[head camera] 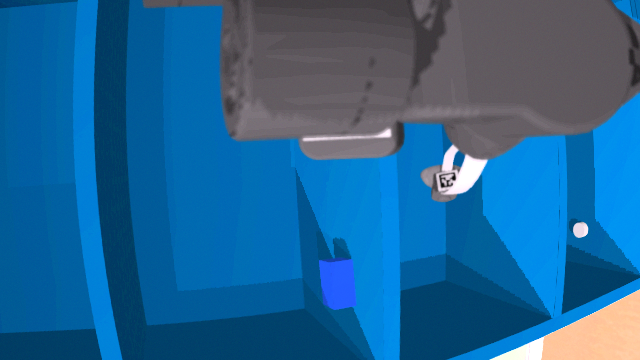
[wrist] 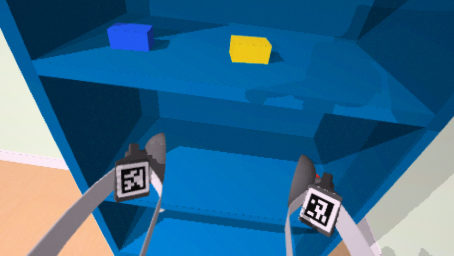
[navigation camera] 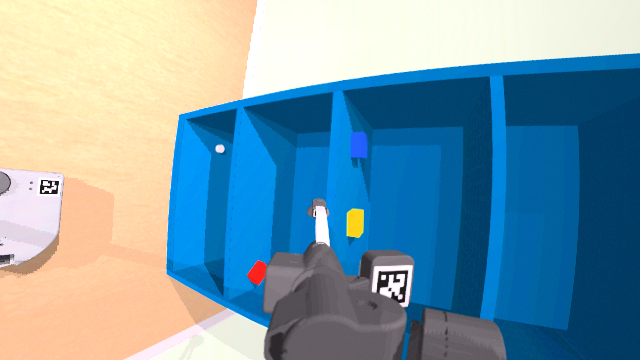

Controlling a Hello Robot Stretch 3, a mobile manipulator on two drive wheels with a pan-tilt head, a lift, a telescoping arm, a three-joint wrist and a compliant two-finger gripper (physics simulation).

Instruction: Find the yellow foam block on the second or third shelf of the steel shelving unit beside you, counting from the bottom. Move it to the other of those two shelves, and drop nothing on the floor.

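Frame: origin at the robot's base, x ahead, y right, z down, level; millimetres.
Seen in the pictures: gripper, fingertip midpoint: (navigation camera: 315, 239).
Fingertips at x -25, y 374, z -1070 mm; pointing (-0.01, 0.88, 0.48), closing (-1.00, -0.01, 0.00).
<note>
Offsets run from my fingertips to a thing's top centre.
The yellow foam block {dx -17, dy +439, dz +34 mm} (navigation camera: 355, 223) (wrist: 250, 50) lies on the third shelf from the bottom of the blue-looking shelving unit (head camera: 86, 100) (navigation camera: 496, 150) (wrist: 150, 86). The block does not show in the head view, where the wrist covers much of the unit. My gripper (wrist: 229, 162) is open, its fingers wide apart with nothing between them. In the wrist view the fingers appear below the third shelf's front edge, with the block beyond and higher in the picture. The head and navigation views show one finger clearly; the other is hidden by the wrist.
A blue block {dx +273, dy +418, dz +34 mm} (head camera: 338, 283) (navigation camera: 359, 145) (wrist: 130, 37) lies on the third shelf, to the left of the yellow one in the wrist view. A red block {dx -322, dy +442, dz +491 mm} (navigation camera: 257, 272) is on the second shelf, near one side. A small white object {dx +311, dy +520, dz +969 mm} (head camera: 580, 229) (navigation camera: 220, 148) is on the bottom shelf.
</note>
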